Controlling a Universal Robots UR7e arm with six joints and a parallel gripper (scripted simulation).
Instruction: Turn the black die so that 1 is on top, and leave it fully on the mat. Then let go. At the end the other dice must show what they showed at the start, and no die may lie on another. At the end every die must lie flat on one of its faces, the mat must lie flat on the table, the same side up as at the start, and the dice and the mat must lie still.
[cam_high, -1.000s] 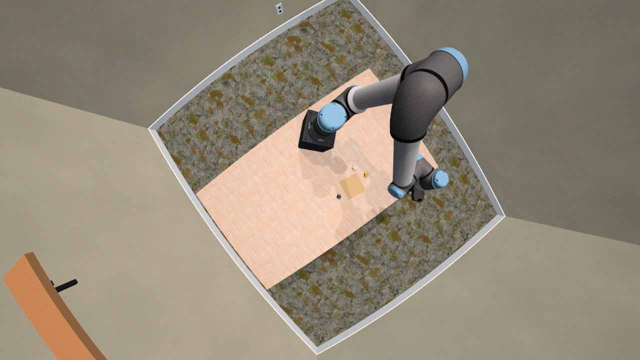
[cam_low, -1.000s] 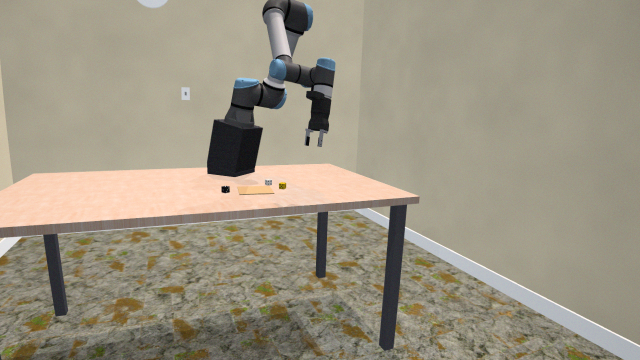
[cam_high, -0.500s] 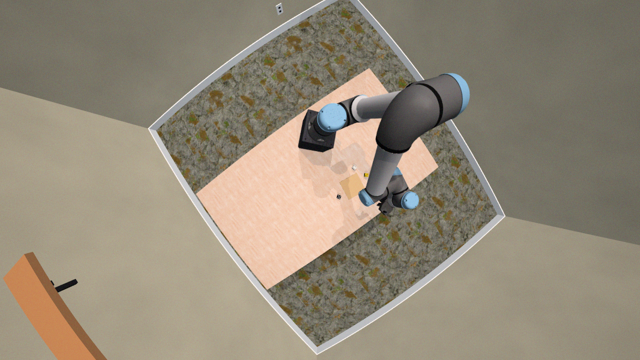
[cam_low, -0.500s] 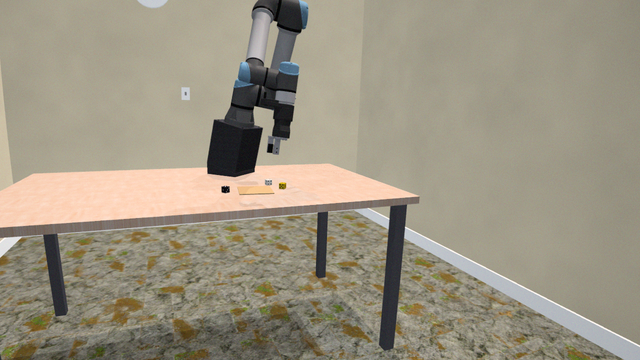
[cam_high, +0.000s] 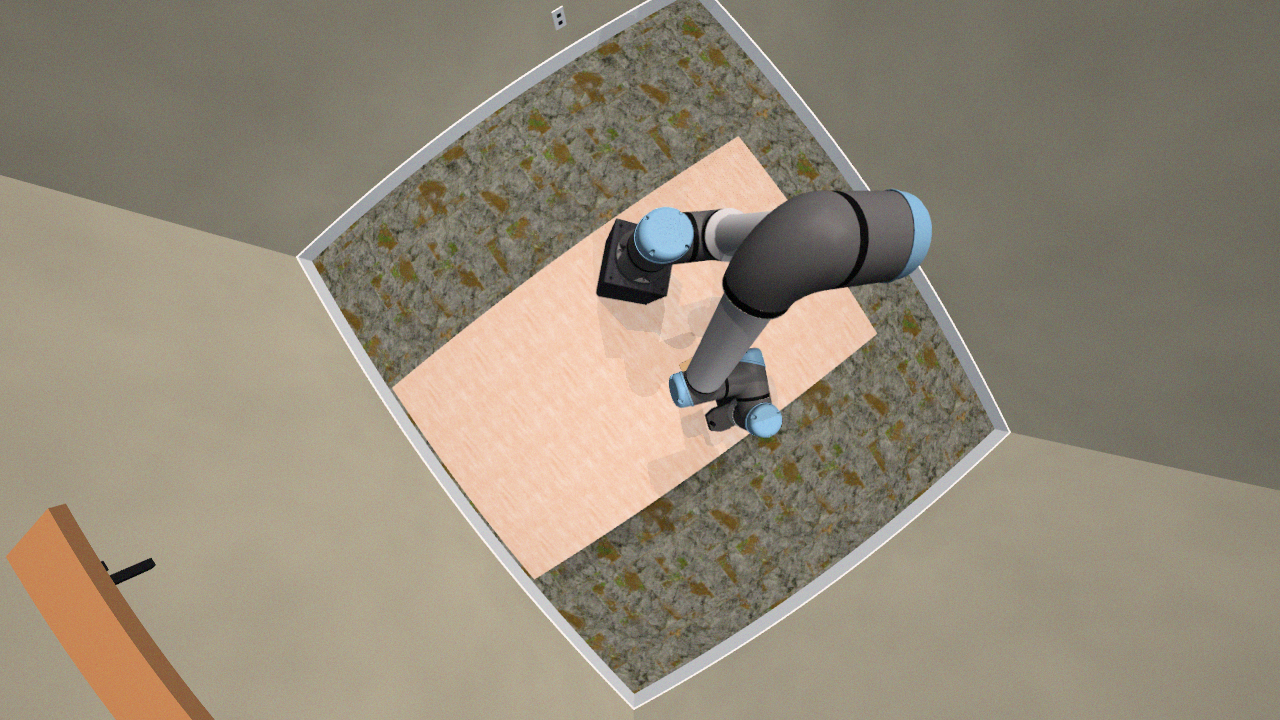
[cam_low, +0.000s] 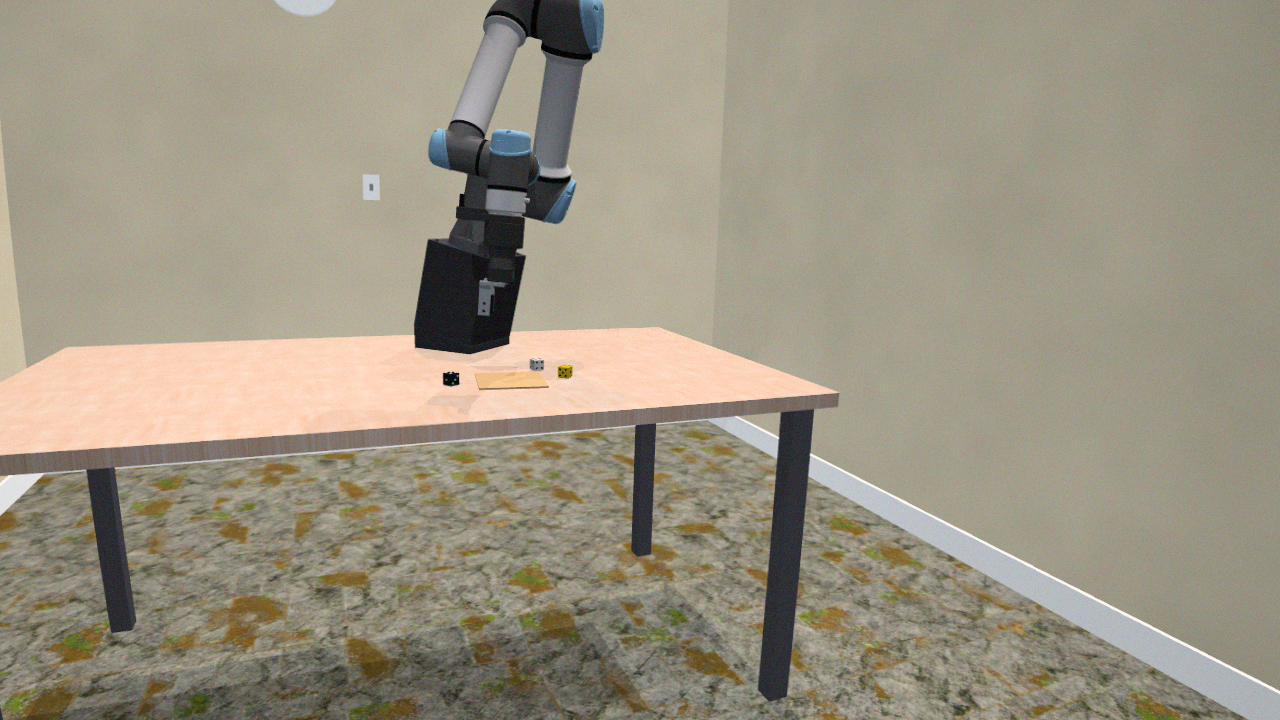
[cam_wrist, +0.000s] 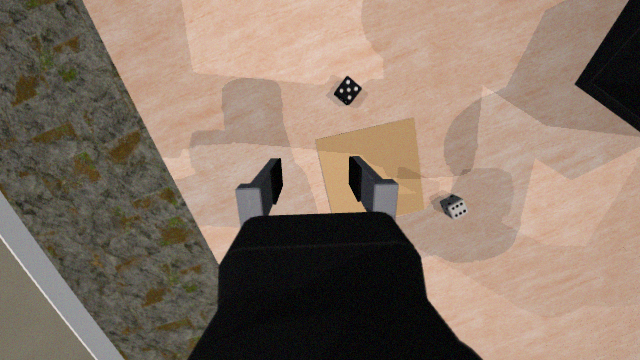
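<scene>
The black die is 7 cm behind my hand, 6 cm to the right of it and 16 cm below it. From my hand the other things lie so: tan mat 6 cm behind, 7 cm to the left, 17 cm below; then white die 16 cm behind, 16 cm to the left, 16 cm below; then yellow die 6 cm behind, 19 cm to the left, 16 cm below.
</scene>
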